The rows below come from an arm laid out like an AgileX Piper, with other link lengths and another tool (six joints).
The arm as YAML. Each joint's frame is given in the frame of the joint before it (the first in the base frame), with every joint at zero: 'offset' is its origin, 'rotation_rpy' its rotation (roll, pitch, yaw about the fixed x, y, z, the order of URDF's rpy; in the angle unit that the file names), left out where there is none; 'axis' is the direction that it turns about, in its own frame. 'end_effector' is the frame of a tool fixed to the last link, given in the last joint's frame.
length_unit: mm
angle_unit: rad
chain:
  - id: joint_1
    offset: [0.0, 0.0, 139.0]
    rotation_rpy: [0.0, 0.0, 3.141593]
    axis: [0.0, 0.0, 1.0]
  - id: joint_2
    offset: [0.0, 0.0, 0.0]
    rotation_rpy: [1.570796, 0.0, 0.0]
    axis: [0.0, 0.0, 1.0]
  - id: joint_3
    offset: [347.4, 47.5, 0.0]
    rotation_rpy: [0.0, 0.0, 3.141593]
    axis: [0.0, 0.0, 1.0]
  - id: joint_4
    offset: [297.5, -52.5, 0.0]
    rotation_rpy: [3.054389, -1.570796, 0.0]
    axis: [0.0, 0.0, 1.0]
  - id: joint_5
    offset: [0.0, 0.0, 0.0]
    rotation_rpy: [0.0, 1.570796, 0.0]
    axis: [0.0, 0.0, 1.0]
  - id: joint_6
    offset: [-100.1, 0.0, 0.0]
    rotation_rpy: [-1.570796, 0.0, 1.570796]
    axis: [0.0, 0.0, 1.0]
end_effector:
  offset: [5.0, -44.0, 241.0]
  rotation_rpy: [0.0, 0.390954, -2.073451]
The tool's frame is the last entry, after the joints.
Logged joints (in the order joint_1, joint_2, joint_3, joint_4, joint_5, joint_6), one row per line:
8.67, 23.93, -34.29, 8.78, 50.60, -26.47
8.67, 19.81, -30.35, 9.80, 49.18, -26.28
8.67, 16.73, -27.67, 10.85, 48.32, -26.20
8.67, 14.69, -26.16, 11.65, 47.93, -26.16
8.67, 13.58, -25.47, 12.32, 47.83, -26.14
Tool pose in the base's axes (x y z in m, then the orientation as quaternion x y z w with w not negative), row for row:
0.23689, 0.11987, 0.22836, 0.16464, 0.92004, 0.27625, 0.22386
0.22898, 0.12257, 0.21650, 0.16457, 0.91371, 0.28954, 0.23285
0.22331, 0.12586, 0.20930, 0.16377, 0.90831, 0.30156, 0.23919
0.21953, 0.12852, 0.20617, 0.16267, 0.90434, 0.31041, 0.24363
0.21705, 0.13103, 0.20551, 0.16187, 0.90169, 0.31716, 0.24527
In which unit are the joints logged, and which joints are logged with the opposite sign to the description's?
The joints are logged in degrees. Opposite sign: none.
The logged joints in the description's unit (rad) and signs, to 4 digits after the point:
0.1513, 0.4177, -0.5985, 0.1532, 0.8831, -0.4620
0.1513, 0.3457, -0.5297, 0.1710, 0.8584, -0.4587
0.1513, 0.2920, -0.4829, 0.1894, 0.8433, -0.4573
0.1513, 0.2564, -0.4566, 0.2033, 0.8365, -0.4566
0.1513, 0.2370, -0.4445, 0.2150, 0.8348, -0.4562

